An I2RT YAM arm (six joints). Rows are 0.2 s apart.
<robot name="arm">
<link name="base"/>
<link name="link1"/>
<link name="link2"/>
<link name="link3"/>
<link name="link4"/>
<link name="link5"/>
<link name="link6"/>
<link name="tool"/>
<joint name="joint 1" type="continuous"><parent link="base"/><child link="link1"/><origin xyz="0.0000 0.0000 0.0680" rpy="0.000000 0.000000 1.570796"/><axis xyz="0 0 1"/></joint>
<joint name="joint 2" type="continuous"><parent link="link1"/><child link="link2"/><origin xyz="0.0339 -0.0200 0.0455" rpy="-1.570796 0.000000 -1.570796"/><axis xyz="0 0 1"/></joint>
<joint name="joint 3" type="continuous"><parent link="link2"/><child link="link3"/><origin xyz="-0.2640 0.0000 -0.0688" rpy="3.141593 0.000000 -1.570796"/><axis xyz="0 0 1"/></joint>
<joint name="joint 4" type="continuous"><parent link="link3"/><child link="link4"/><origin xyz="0.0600 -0.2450 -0.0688" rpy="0.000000 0.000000 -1.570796"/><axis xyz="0 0 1"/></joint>
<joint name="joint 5" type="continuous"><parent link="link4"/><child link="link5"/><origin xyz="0.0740 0.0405 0.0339" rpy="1.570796 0.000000 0.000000"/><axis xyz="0 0 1"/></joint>
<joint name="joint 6" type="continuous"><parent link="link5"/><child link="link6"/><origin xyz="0.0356 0.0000 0.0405" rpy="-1.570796 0.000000 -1.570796"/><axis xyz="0 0 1"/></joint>
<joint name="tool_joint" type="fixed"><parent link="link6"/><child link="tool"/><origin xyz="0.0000 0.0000 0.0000" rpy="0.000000 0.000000 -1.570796"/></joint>
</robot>
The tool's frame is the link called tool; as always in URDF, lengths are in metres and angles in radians. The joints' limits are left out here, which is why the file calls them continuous.
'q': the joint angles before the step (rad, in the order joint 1, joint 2, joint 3, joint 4, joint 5, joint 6). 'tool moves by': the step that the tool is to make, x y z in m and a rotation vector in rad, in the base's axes. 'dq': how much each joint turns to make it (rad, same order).
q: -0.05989, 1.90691, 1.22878, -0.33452, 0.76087, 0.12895
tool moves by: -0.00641, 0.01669, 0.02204, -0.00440, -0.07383, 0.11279
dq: 0.03990, -0.09048, -0.05372, 0.09209, -0.04136, -0.08135
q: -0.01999, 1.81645, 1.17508, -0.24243, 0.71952, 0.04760
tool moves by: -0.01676, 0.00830, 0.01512, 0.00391, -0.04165, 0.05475
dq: 0.01998, -0.09672, -0.06897, 0.03379, -0.02613, -0.03070
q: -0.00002, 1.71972, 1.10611, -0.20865, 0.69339, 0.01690
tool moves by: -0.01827, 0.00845, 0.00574, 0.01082, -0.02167, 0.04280
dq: 0.02280, -0.08288, -0.07521, 0.01994, -0.02146, -0.00923
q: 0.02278, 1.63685, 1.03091, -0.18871, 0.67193, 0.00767
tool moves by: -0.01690, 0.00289, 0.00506, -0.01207, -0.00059, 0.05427
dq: 0.00789, -0.07822, -0.06746, 0.02145, -0.02454, -0.05210
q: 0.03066, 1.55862, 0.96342, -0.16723, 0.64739, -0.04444
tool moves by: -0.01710, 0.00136, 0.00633, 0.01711, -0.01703, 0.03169
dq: 0.00309, -0.08129, -0.05521, -0.00309, -0.03220, -0.00918
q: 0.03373, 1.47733, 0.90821, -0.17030, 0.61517, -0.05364
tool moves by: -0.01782, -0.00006, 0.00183, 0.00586, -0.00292, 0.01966
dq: 0.00000, -0.07671, -0.05987, -0.00755, -0.01844, -0.01083
